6 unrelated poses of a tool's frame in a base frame.
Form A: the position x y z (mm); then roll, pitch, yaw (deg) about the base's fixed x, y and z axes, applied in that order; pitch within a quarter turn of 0, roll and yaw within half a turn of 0.
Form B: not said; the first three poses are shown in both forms.
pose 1, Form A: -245.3 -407.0 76.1 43.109 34.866 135.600
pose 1, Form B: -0.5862 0.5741 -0.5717 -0.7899 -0.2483 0.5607 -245.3 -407.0 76.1
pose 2, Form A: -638.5 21.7 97.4 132.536 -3.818 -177.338
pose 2, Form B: -0.9967 -0.0463 0.0666 0.0176 0.6776 0.7352 -638.5 21.7 97.4
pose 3, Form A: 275.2 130.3 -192.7 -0.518 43.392 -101.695
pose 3, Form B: -0.1473 -0.7116 -0.6870 0.9805 -0.1966 -0.0066 275.2 130.3 -192.7
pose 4, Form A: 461.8 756.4 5.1 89.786 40.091 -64.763
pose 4, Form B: 0.3262 -0.6920 -0.6440 0.2780 -0.5809 0.7650 461.8 756.4 5.1
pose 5, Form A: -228.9 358.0 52.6 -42.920 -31.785 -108.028
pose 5, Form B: -0.2631 -0.8083 0.5267 0.5853 -0.5677 -0.5789 -228.9 358.0 52.6
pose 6, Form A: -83.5 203.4 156.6 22.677 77.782 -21.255
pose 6, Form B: 0.1972 -0.0767 -0.9773 0.6857 0.7233 0.0816 -83.5 203.4 156.6
